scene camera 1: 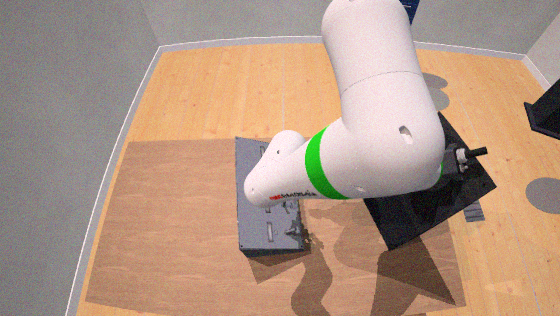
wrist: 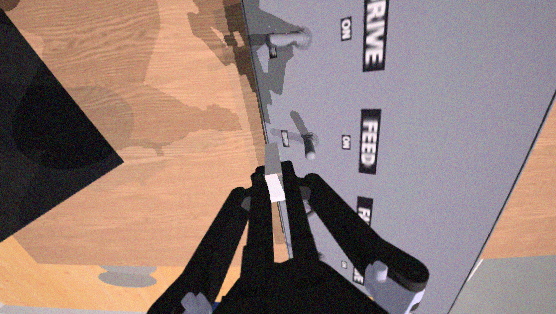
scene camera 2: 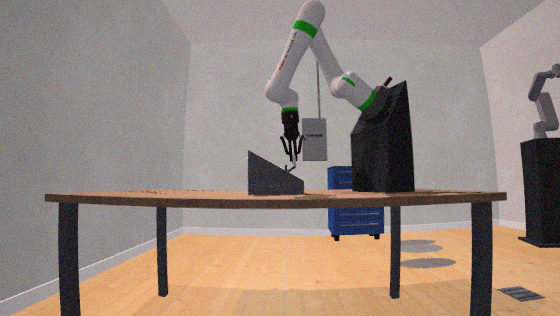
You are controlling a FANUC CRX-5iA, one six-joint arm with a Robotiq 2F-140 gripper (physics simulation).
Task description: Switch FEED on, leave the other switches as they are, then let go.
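Frame: origin at the arm's base, x ahead, y left, z up, level; centimetres.
Where they show: gripper, fingertip midpoint: [scene camera 1: 295,201] [wrist: 273,154] [scene camera 2: 294,168]; arm's base, origin of the base link: [scene camera 2: 375,108].
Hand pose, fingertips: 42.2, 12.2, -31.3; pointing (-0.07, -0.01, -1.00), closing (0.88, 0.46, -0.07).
Each offset is from my fingertips to the centre of the thing, as dx, dy, dz.
The grey sloped switch panel @[+13.9, +0.0, -5.9] [scene camera 1: 250,230] [scene camera 2: 265,177] [wrist: 450,100] stands on the table. In the wrist view, the FEED switch @[+4.1, +1.9, -0.4] [wrist: 309,147] stands up from its base, its tip away from the OFF label and not laid over it. The DRIVE switch @[-2.3, +12.2, -1.1] [wrist: 289,39] leans over to its OFF side. In scene camera 2, one lever [scene camera 2: 286,169] stands upright and another leans to the right; which is which I cannot tell. My gripper [scene camera 2: 293,159] [wrist: 273,154] is shut and empty, its fingertips low over the panel's lower edge, on the OFF side of the FEED lever. The arm hides it in scene camera 1.
Two further name plates [wrist: 365,210] [wrist: 358,275] are partly hidden by the fingers. The black pedestal [scene camera 1: 400,225] [scene camera 2: 380,160] [wrist: 50,125] carries the arm on the wooden table [scene camera 1: 165,225] [scene camera 2: 150,199]. A blue drawer cabinet [scene camera 2: 355,220] and a grey wall box [scene camera 2: 314,147] are behind.
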